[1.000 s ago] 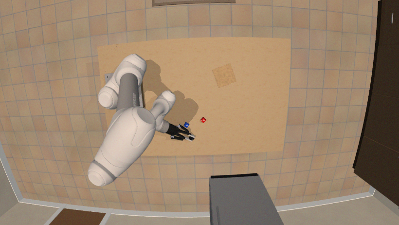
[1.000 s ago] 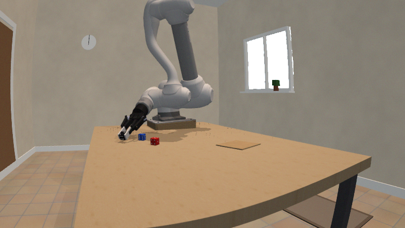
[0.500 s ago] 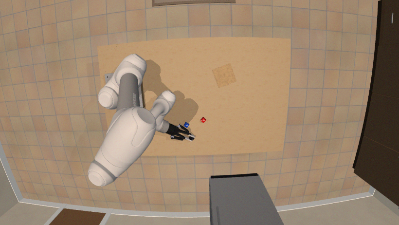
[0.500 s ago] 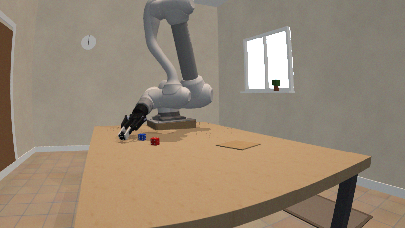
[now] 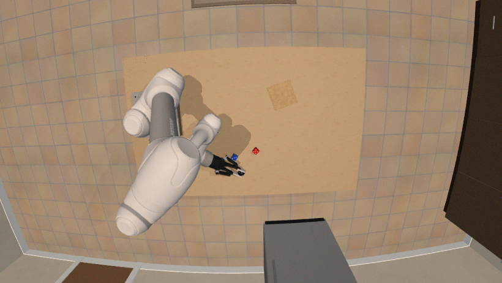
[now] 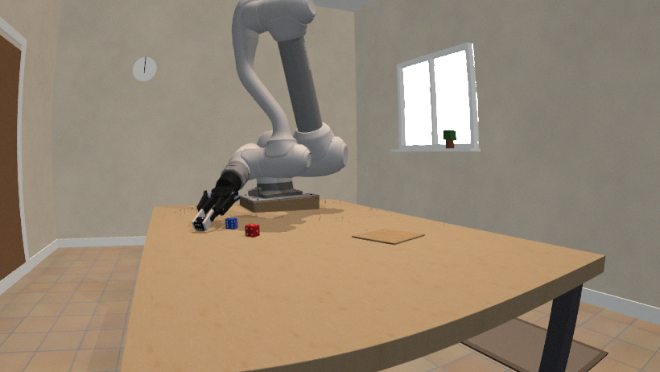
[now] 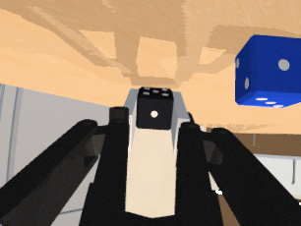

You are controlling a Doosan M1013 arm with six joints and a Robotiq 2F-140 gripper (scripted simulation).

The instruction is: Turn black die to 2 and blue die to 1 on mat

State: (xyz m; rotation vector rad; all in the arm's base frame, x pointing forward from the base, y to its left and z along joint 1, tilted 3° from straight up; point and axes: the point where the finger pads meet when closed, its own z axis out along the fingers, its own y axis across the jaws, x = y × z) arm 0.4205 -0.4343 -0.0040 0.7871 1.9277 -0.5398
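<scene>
My gripper is now 1 cm to the left of the black die, 1 cm short of it and 1 cm above it. Also, from my hand: red die 12 cm ahead, 11 cm to the left, 2 cm below; then blue die 9 cm to the left, 2 cm below, 1 cm behind; then cork mat 41 cm to the left, 33 cm ahead, 3 cm below.
</scene>
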